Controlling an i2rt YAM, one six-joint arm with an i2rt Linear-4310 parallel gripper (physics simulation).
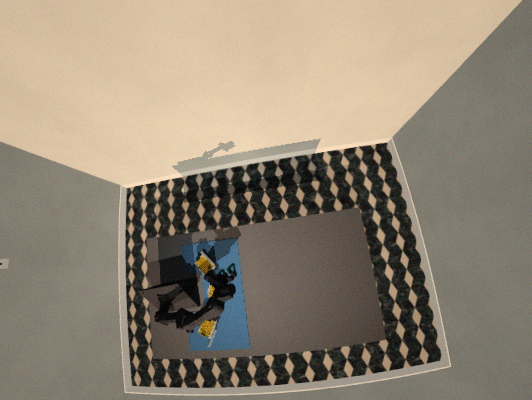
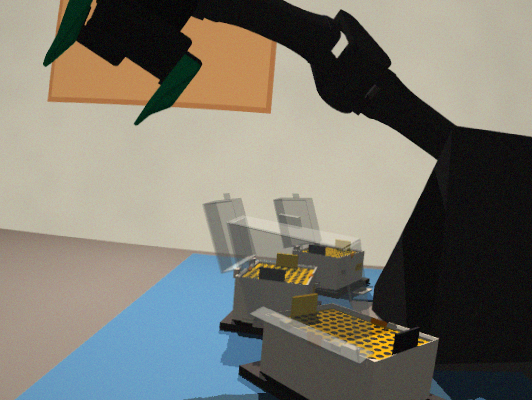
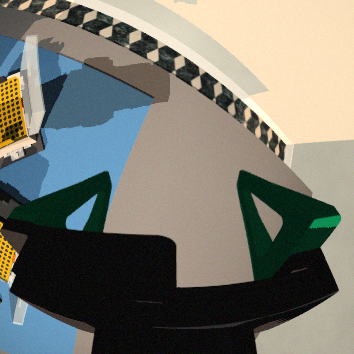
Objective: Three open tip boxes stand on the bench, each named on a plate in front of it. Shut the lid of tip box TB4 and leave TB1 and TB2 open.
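Observation:
Three grey tip boxes with yellow perforated racks stand open: a near box (image 2: 345, 370) (image 1: 204, 263) (image 3: 11, 107), a middle box (image 2: 272, 297) (image 1: 211, 291) (image 3: 6, 252) and a far box (image 2: 340, 270) (image 1: 207, 328). Clear lids (image 2: 224, 232) (image 2: 298, 222) (image 3: 33, 95) stand raised at them; a clear panel (image 2: 310, 332) runs along the near box's left rim. The names on the plates are unreadable, so I cannot tell which box is TB4. My gripper (image 1: 227, 271) (image 2: 91, 94) (image 3: 173, 177) is open and empty, high above the bench and beyond the boxes, touching none.
The boxes stand on a blue mat (image 1: 235, 325) (image 2: 125, 345) (image 3: 127, 130) on a brown bench top (image 1: 310, 280) (image 3: 200, 150). The black arm (image 1: 220, 305) (image 2: 350, 65) passes over the middle box from its dark base (image 2: 470, 260). An orange board (image 2: 230, 80) hangs on the wall behind.

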